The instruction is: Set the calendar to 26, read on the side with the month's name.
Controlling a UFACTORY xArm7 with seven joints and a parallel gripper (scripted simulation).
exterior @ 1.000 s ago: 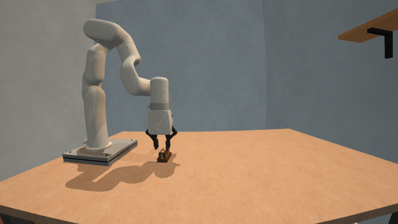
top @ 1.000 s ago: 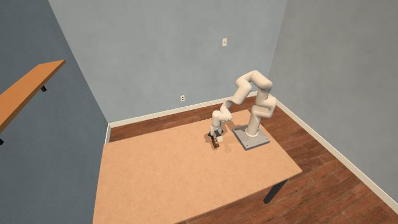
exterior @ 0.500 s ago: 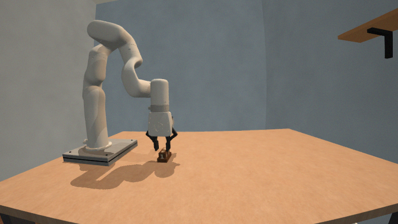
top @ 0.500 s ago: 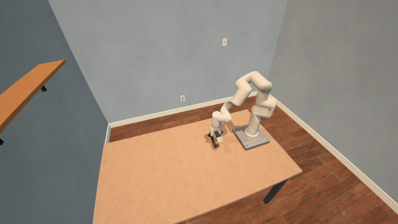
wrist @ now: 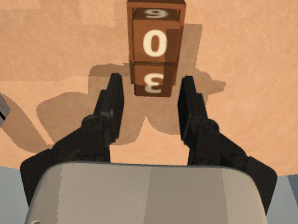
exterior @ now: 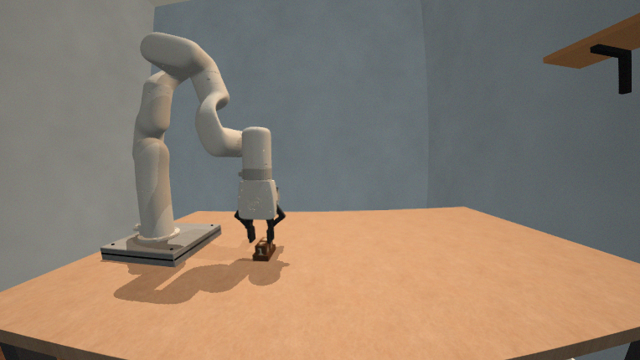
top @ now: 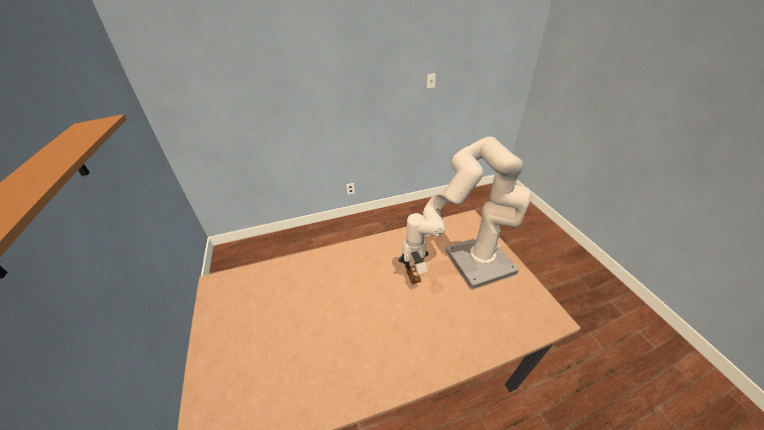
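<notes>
Right now my hand is 4 cm above the brown cube, 3 cm to the right of it and 1 cm short of it. From my hand the other things lie so: brown tray: 6 cm below, 2 cm to the left.
</notes>
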